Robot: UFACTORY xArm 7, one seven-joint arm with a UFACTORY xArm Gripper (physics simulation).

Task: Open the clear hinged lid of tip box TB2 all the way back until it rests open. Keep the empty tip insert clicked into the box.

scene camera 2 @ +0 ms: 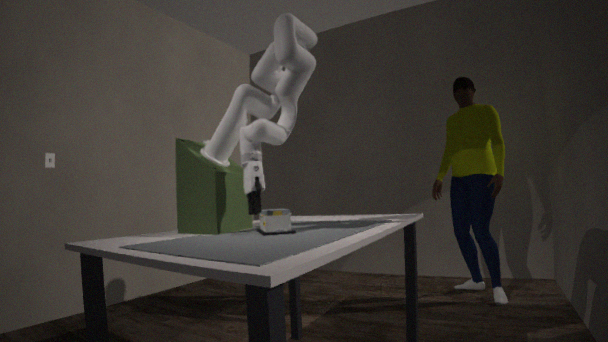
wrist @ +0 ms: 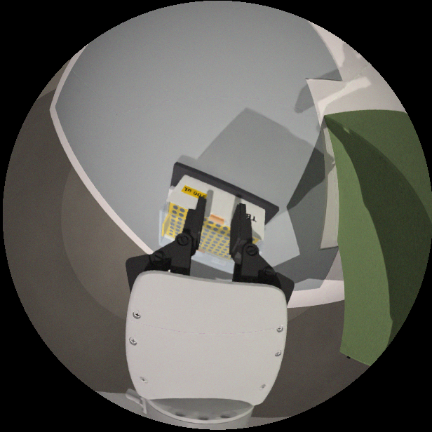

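Seen in the pictures: gripper, fingertip midpoint: [scene camera 2: 255,213]; arm's base at its link origin: [scene camera 2: 214,158].
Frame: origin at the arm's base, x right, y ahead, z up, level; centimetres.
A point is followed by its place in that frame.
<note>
Tip box TB2 [scene camera 2: 276,224] @(x 4.3, y 30.8, z -24.7 cm) [wrist: 257,227] is a white box with a yellow label, upright on a dark base [scene camera 2: 280,232] @(x 5.0, y 32.6, z -27.2 cm) [wrist: 225,184]. Its clear lid [scene camera 2: 267,212] @(x 6.3, y 28.8, z -20.7 cm) [wrist: 216,261] looks closed over the yellow tip insert [wrist: 214,244], whose holes show through. A small orange tab [wrist: 217,218] shows at the box's upper edge. My gripper [scene camera 2: 255,214] @(x 4.5, y 22.5, z -21.2 cm) [wrist: 219,209] is partly open and empty. Its black fingers point down beside the box in the scene view; in the wrist view they overlap the box, one on each side of the tab, and hide parts of the insert. Contact cannot be told.
The box's base lies on a grey mat [scene camera 2: 220,247] @(x 32.1, y 32.2, z -27.9 cm) [wrist: 150,100] on the white table [scene camera 2: 95,245] @(x 45.3, y -6.5, z -28.2 cm). A green pedestal [scene camera 2: 197,195] @(x 10.5, y 1.2, z -14.2 cm) [wrist: 357,260] carries the arm, close to the box. A person in a yellow top [scene camera 2: 472,142] stands beyond the table.
</note>
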